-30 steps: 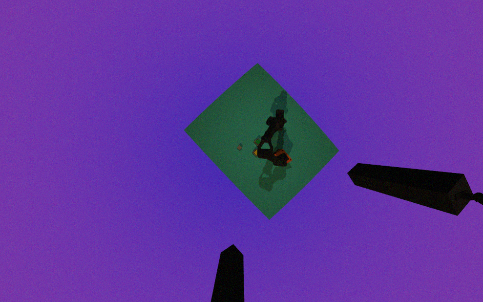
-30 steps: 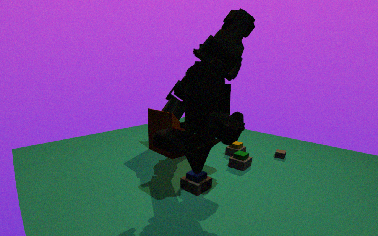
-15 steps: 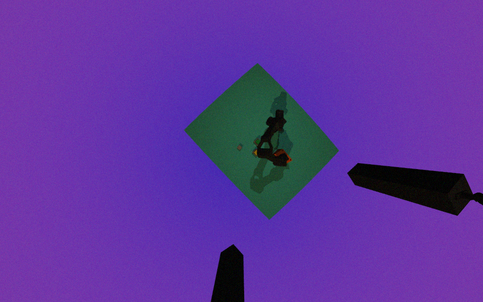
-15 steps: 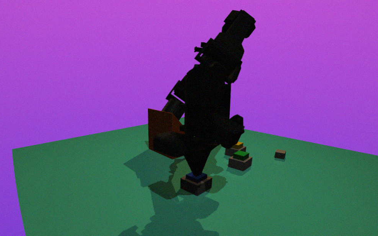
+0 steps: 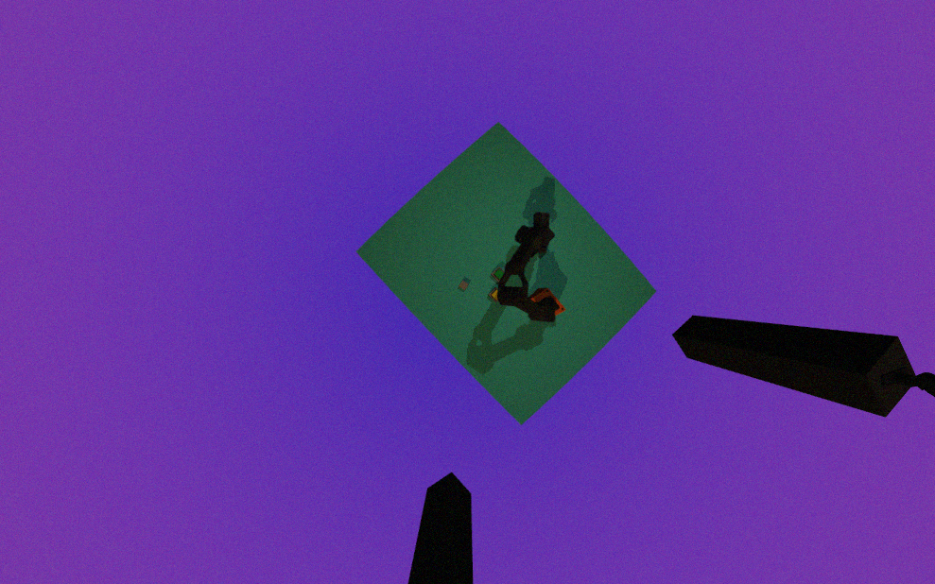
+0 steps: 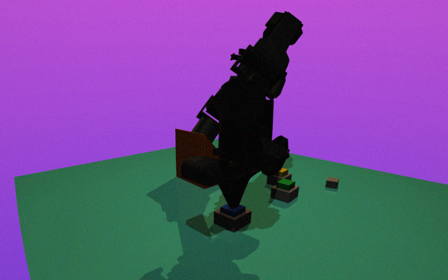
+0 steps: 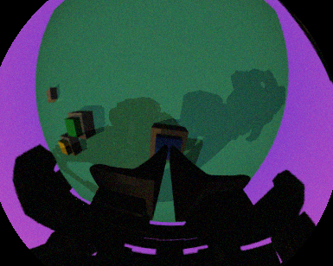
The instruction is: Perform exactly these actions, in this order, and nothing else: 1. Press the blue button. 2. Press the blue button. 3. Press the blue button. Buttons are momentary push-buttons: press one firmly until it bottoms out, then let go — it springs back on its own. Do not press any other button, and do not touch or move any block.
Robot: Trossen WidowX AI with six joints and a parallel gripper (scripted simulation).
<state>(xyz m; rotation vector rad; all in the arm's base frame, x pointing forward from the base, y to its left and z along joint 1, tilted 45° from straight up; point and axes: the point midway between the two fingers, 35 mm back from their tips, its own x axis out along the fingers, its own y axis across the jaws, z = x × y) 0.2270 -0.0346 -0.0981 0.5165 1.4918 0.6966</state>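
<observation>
Now: gripper tip 1 cm above the blue button. Round my gripper tip: block: 32 cm to the left, 5 cm ahead, 2 cm below; then green button: 17 cm to the left, 1 cm behind; then yellow button: 24 cm to the left, 7 cm behind.
</observation>
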